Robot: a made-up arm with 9 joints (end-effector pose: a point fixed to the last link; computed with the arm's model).
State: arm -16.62 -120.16 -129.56 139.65 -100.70 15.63 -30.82 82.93 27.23
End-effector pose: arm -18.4 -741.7 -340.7 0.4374 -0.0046 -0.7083 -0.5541
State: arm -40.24 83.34 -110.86 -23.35 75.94 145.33 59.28 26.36 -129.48
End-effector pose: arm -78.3 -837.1 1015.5 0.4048 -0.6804 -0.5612 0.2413
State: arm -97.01 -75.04 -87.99 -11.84 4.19 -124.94 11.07 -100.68 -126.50
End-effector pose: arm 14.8 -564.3 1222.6 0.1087 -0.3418 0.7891 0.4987
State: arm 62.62 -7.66 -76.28 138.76 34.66 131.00 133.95 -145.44 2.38
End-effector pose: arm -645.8 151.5 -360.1 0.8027 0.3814 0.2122 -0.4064
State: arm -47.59 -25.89 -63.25 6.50 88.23 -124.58 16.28 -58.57 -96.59
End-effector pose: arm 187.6 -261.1 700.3 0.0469 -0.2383 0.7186 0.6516
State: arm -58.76 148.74 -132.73 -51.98 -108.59 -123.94 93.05 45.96 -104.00
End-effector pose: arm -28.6 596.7 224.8 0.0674 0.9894 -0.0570 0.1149
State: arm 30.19 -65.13 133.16 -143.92 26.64 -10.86 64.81 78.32 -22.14
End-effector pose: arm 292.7 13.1 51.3 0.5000 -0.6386 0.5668 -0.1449
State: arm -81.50 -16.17 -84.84 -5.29 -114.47 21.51 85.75 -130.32 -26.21
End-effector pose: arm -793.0 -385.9 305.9 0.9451 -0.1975 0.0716 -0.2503
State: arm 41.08 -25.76 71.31 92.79 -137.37 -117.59 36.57 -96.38 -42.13
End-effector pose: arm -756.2 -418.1 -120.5 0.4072 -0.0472 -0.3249 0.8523
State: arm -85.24 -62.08 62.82 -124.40 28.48 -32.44 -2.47 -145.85 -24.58
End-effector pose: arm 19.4 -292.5 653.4 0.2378 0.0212 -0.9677 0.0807
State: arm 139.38 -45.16 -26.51 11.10 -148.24 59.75 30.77 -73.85 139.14
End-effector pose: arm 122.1 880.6 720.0 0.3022 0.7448 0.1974 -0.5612
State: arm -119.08 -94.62 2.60 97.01 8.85 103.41 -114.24 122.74 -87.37
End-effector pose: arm 818.7 -2.0 1002.2 0.1611 0.1304 -0.7231 0.6589
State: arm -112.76 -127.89 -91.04 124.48 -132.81 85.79 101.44 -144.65 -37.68
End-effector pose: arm 703.4 116.6 245.9 0.0345 0.3700 -0.2605 -0.8911
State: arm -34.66 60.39 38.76 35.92 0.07 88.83 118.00 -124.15 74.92
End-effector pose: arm -121.5 318.3 356.7 0.8006 0.5644 -0.1573 -0.1254
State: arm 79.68 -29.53 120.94 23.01 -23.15 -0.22 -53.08 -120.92 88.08
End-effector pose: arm -324.1 402.5 205.2 0.0879 -0.5055 -0.8456 -0.1476
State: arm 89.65 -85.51 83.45 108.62 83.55 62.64 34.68 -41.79 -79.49
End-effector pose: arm -406.0 228.4 246.7 0.2843 0.8729 0.3350 -0.2122
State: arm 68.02 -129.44 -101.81 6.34 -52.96 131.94 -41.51 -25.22 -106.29
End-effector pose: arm 1155.0 -339.0 -823.2 0.5980 -0.3858 -0.5955 0.3726
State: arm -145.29 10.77 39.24 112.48 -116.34 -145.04 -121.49 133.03 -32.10
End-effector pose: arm -616.1 -441.5 -329.2 0.7861 -0.3288 -0.4953 -0.1690
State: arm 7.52 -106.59 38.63 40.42 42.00 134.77 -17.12 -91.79 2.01
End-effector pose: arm 316.2 -113.8 -14.4 0.3794 0.3983 -0.6514 -0.5226
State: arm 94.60 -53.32 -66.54 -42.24 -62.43 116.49 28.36 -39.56 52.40
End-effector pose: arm -307.4 1154.2 -143.4 0.8245 -0.0773 -0.1959 0.5253
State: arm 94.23 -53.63 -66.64 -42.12 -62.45 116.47 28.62 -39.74 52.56
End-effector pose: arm -301.4 1154.2 -150.0 0.8261 -0.0765 -0.1942 0.5234
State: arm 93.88 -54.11 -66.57 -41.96 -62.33 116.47 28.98 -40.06 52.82
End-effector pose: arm -290.7 1155.5 -155.4 0.8287 -0.0746 -0.1954 0.5191
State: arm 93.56 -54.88 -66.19 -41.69 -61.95 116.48 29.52 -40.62 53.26
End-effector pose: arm -271.3 1159.1 -158.4 0.8329 -0.0709 -0.2017 0.5104
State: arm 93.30 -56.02 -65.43 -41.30 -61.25 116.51 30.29 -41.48 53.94
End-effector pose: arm -241.0 1165.3 -157.8 0.8387 -0.0648 -0.2146 0.4962
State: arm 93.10 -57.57 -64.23 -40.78 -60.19 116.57 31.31 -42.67 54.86
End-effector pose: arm -198.7 1173.1 -153.2 0.8456 -0.0568 -0.2350 0.4759
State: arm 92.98 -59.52 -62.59 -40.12 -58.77 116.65 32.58 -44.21 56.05
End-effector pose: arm -144.4 1181.4 -143.6 0.8525 -0.0468 -0.2631 0.4493
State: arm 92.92 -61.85 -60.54 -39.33 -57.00 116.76 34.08 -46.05 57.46
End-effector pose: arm -78.9 1187.8 -128.9 0.8579 -0.0363 -0.2982 0.4168
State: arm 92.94 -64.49 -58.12 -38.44 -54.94 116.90 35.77 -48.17 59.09
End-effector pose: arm -4.7 1190.4 -108.6 0.8603 -0.0258 -0.3396 0.3794
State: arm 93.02 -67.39 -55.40 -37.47 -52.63 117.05 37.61 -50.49 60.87
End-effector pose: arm 75.7 1187.0 -82.8 0.8583 -0.0167 -0.3856 0.3382
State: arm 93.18 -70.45 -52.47 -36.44 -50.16 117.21 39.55 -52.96 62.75
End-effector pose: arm 158.4 1176.2 -51.7 0.8511 -0.0093 -0.4342 0.2948
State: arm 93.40 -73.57 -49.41 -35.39 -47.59 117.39 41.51 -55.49 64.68
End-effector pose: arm 239.6 1157.9 -16.8 0.8385 -0.0048 -0.4836 0.2510
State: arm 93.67 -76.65 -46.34 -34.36 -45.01 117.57 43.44 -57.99 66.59
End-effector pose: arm 315.7 1132.6 20.7 0.8210 -0.0033 -0.5314 0.2087
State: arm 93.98 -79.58 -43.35 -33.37 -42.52 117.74 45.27 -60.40 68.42
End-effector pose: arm 383.5 1102.0 58.9 0.7997 -0.0042 -0.5760 0.1693
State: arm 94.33 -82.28 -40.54 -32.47 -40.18 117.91 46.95 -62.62 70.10
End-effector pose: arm 441.3 1068.9 96.1 0.7764 -0.0074 -0.6157 0.1342
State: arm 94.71 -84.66 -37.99 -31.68 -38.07 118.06 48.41 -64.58 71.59
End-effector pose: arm 488.1 1035.7 131.0 0.7529 -0.0122 -0.6498 0.1039
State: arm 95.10 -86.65 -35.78 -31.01 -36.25 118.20 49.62 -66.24 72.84
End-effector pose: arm 524.2 1005.2 162.0 0.7310 -0.0174 -0.6776 0.0789
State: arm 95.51 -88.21 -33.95 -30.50 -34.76 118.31 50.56 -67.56 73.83
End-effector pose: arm 550.0 979.3 188.6 0.7120 -0.0222 -0.6993 0.0591
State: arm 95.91 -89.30 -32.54 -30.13 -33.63 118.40 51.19 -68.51 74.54
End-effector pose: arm 566.9 959.7 210.2 0.6973 -0.0260 -0.7150 0.0443
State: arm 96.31 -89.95 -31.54 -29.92 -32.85 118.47 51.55 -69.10 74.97
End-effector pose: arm 576.2 946.8 226.8 0.6871 -0.0285 -0.7252 0.0343
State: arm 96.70 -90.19 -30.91 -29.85 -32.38 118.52 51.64 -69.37 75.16
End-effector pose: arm 579.3 940.3 239.1 0.6813 -0.0295 -0.7309 0.0281
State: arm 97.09 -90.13 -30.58 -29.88 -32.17 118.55 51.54 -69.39 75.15
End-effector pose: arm 578.0 938.8 248.1 0.6791 -0.0292 -0.7331 0.0248
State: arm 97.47 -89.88 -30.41 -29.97 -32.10 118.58 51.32 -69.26 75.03
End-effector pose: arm 574.1 940.3 255.2 0.6789 -0.0283 -0.7333 0.0233
